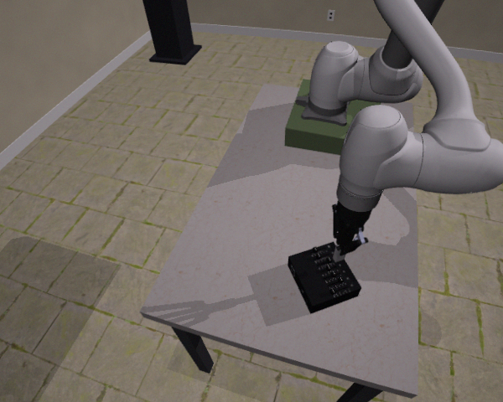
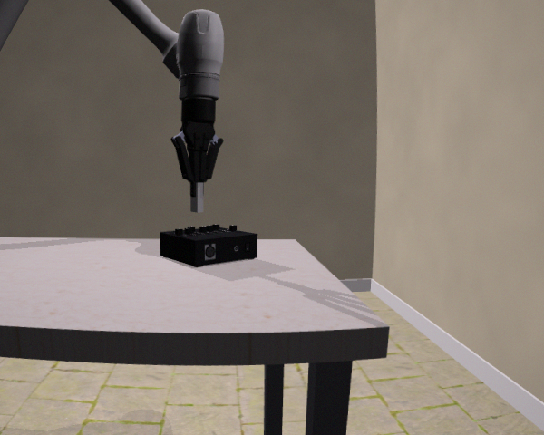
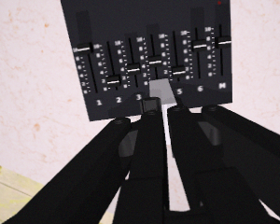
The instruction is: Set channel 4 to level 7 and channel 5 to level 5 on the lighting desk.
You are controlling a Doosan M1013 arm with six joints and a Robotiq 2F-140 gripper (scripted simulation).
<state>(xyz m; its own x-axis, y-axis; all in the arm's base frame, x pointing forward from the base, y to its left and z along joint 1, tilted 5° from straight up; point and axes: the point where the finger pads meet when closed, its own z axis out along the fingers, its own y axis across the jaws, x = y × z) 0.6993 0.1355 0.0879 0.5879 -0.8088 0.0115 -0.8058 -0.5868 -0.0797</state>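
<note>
The channel 4 fader cap lies 1 cm ahead of my hand, 2 cm to the right of it and 7 cm below it. Also, from my hand: channel 3 fader cap 3 cm ahead, 7 cm below; channel 2 fader cap 4 cm ahead, 2 cm to the left, 7 cm below; channel 5 fader cap 1 cm behind, 2 cm to the right, 7 cm below.
</note>
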